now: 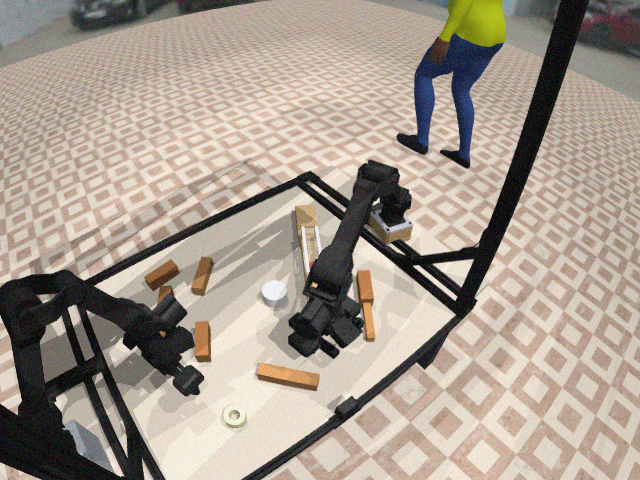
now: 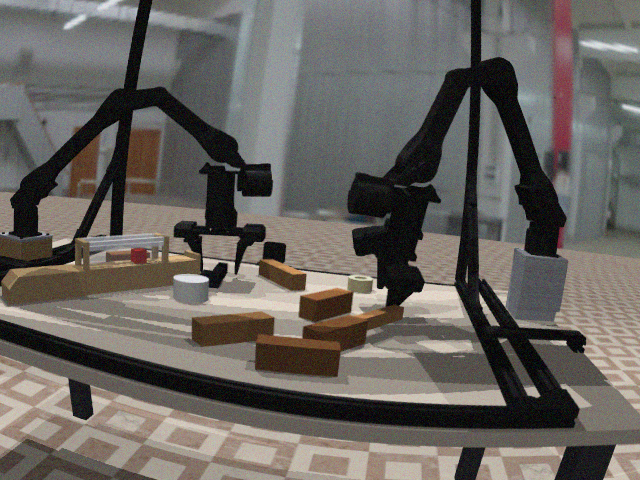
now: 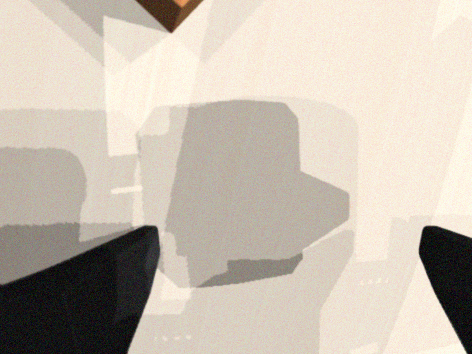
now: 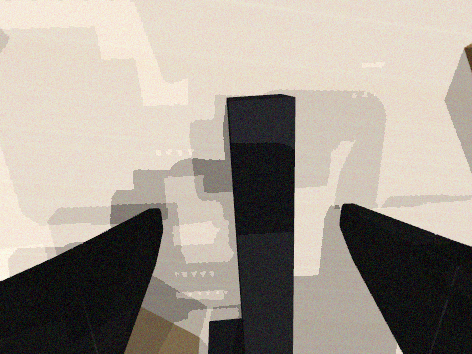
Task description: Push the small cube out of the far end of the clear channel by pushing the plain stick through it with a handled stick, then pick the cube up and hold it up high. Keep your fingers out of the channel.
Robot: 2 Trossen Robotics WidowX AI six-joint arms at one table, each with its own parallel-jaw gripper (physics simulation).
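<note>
The clear channel [image 1: 304,248] [image 2: 123,239] sits on a wooden base [image 1: 306,215] [image 2: 132,276] at the back of the table. The small red cube [image 1: 310,263] [image 2: 139,255] is inside it, beside the tan plain stick [image 2: 117,255]. The black handled stick [image 1: 330,350] [image 2: 217,275] [image 4: 263,168] lies on the table. My right gripper [image 1: 323,335] [image 2: 220,250] [image 4: 251,216] is open and hangs low over it, one finger on each side and neither touching. My left gripper [image 1: 189,381] [image 2: 398,292] is open and empty low over bare table.
Several brown wooden blocks [image 1: 288,376] [image 2: 297,354] [image 3: 171,14] lie scattered on the table. A white cylinder [image 1: 273,292] [image 2: 190,288] stands near the channel and a tape roll [image 1: 234,415] [image 2: 360,284] lies near the table edge. A person [image 1: 461,71] walks on the floor beyond the table.
</note>
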